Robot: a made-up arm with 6 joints. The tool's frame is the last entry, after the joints. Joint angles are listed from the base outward. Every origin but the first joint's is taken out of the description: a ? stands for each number. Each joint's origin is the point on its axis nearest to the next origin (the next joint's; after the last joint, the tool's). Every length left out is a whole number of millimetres.
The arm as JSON. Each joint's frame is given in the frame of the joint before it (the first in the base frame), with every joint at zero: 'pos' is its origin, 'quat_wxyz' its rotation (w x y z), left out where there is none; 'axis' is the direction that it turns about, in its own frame. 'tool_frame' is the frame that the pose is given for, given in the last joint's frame.
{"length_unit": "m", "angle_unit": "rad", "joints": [
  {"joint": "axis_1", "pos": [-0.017, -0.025, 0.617], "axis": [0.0, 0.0, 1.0]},
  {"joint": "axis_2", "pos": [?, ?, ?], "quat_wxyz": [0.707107, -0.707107, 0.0, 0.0], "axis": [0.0, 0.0, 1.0]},
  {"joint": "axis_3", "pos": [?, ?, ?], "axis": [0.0, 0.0, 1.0]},
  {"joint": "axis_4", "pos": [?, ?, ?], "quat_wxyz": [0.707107, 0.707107, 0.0, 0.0], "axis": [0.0, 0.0, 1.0]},
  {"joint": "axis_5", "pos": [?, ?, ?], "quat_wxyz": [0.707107, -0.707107, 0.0, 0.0], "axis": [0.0, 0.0, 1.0]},
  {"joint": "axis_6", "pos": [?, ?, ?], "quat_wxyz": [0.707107, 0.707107, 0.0, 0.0], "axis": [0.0, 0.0, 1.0]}
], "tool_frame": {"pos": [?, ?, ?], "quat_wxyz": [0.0, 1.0, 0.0, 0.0]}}
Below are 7 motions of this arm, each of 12 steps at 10 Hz.
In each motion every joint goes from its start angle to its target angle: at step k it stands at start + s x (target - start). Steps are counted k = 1, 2, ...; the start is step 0. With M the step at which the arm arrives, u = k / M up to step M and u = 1 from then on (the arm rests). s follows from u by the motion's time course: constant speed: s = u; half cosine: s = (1 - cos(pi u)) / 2; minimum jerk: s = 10 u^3 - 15 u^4 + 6 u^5.
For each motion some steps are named. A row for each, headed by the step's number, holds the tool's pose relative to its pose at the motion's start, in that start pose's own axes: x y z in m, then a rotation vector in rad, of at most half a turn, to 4 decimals.
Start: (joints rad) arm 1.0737 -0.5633 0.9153 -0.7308 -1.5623 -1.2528
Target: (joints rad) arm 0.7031 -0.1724 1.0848 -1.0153 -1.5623 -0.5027
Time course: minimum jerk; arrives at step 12
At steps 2, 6, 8, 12:
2: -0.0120 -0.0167 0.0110 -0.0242 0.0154 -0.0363
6: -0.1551 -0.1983 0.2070 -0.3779 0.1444 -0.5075
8: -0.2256 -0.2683 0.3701 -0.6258 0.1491 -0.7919
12: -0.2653 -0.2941 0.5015 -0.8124 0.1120 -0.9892

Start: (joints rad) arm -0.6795 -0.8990 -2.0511 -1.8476 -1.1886 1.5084
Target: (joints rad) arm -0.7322 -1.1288 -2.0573 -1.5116 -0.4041 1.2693
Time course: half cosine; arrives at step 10
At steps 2, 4, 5, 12:
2: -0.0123 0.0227 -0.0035 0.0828 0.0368 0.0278
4: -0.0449 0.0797 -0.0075 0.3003 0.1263 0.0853
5: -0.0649 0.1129 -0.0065 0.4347 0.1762 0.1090
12: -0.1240 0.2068 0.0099 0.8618 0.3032 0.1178

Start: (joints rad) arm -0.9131 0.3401 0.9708 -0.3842 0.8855 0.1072
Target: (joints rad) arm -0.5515 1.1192 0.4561 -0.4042 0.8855 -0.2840
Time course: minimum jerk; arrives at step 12
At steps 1, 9, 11, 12:
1: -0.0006 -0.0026 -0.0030 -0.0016 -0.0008 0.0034
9: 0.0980 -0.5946 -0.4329 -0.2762 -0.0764 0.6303
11: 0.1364 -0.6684 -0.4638 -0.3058 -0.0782 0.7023
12: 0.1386 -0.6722 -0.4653 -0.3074 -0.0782 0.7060

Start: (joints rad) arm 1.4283 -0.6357 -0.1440 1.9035 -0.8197 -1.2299
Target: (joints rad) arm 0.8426 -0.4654 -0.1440 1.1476 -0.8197 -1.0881
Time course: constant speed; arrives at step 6
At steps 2, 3, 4, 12:
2: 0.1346 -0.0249 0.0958 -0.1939 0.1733 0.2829
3: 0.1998 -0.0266 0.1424 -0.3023 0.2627 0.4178
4: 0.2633 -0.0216 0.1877 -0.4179 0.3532 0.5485
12: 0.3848 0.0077 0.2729 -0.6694 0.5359 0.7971

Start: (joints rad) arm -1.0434 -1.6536 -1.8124 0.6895 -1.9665 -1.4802
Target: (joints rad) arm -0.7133 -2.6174 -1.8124 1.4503 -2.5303 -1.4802
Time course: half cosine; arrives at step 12
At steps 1, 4, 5, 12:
1: -0.0004 -0.0129 -0.0017 0.0220 -0.0097 -0.0080
4: -0.0290 -0.1869 -0.0312 0.3017 -0.1640 -0.1234
5: -0.0613 -0.2730 -0.0508 0.4291 -0.2595 -0.1853
12: -0.4137 -0.6038 -0.1849 0.8369 -0.9141 -0.4730

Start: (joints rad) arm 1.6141 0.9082 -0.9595 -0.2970 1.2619 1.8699
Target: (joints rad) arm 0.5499 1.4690 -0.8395 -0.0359 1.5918 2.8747
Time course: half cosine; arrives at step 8
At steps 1, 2, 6, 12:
1: -0.0231 0.0192 -0.0264 0.0268 0.0367 -0.0206
2: -0.1026 0.0712 -0.0964 0.0956 0.1505 -0.0873
6: -0.9672 0.2791 -0.1675 0.1614 1.1064 -0.7675
12: -1.1670 0.2958 -0.0676 0.0738 1.3187 -0.9476

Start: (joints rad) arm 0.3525 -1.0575 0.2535 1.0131 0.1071 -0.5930
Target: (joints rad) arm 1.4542 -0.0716 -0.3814 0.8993 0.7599 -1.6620
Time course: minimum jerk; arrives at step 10
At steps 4, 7, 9, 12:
4: 0.1985 0.4483 0.0348 0.0777 -0.1653 0.0765
7: 0.7327 0.7417 0.2529 -0.0423 -0.3247 0.0923
9: 0.8850 0.7057 0.3115 -0.1145 -0.3113 0.0847
12: 0.8928 0.7022 0.3143 -0.1187 -0.3096 0.0843

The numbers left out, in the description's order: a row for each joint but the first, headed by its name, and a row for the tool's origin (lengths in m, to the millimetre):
axis_2: -0.013 0.023 0.0
axis_3: -0.024 -0.761 0.0
axis_4: -0.004 -0.664 0.0
axis_5: 0.007 -0.036 0.0
axis_6: 0.001 -0.103 0.0
tool: 0.03 -0.028 0.0

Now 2 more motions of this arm.
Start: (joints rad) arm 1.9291 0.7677 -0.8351 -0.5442 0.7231 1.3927
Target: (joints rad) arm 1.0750 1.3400 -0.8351 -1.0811 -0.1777 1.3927
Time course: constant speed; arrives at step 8
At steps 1, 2, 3, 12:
1: -0.0025 0.0970 -0.0353 -0.0402 0.0830 0.1625
2: -0.0220 0.1985 -0.0650 -0.0800 0.1492 0.3315
3: -0.0584 0.3022 -0.0877 -0.1176 0.1974 0.5054
12: -0.4570 0.7830 -0.0431 -0.1999 0.1402 1.3726

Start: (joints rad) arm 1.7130 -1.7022 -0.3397 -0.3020 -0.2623 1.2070
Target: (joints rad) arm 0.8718 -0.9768 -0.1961 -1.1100 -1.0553 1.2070
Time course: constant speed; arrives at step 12
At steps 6, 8, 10, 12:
6: 0.7610 -0.1211 0.3720 -0.4186 -0.5209 0.0036
8: 0.9542 -0.2006 0.5844 -0.6140 -0.7106 -0.0404
10: 1.0979 -0.2817 0.8322 -0.8292 -0.9030 -0.1119
12: 1.1846 -0.3524 1.1047 -1.0583 -1.0964 -0.2127

